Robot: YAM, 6 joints.
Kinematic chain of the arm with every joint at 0, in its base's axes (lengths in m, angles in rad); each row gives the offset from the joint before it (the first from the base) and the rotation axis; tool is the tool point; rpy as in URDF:
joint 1: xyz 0 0 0.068 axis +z
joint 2: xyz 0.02 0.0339 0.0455 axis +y
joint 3: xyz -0.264 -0.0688 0 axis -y
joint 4: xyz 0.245 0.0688 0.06 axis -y
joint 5: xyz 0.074 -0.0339 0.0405 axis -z
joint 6: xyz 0.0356 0 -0.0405 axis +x
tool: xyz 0 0 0 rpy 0 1.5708 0
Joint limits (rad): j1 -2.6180..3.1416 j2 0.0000..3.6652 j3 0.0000..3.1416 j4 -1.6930..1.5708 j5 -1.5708..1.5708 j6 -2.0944..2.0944
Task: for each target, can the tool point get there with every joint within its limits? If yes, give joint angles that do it. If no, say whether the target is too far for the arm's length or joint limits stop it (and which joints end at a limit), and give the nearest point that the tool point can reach.
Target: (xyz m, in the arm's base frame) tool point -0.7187 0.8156 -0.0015
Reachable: no: too far | nearest point -0.4246 0.4819 0.0464 | short by 0.447 m
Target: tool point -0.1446 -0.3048 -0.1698
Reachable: yes | joints -1.9467 3.0162 1.1132 1.2062 0.6864 0.0438
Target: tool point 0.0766 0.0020 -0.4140
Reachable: no: joint limits stop it (at a limit: joint 2) | nearest point 0.1043 0.0027 -0.3503 | short by 0.069 m
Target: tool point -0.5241 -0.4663 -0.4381
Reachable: no: too far | nearest point -0.3841 -0.3417 -0.2644 | short by 0.256 m
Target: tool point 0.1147 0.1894 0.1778
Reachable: yes | joints 0.9456 1.2817 0.6665 -0.5505 -0.5253 -0.2000
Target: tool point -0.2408 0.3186 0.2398
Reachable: yes | joints 2.3021 1.9280 1.5146 -0.7101 1.2263 -0.9961
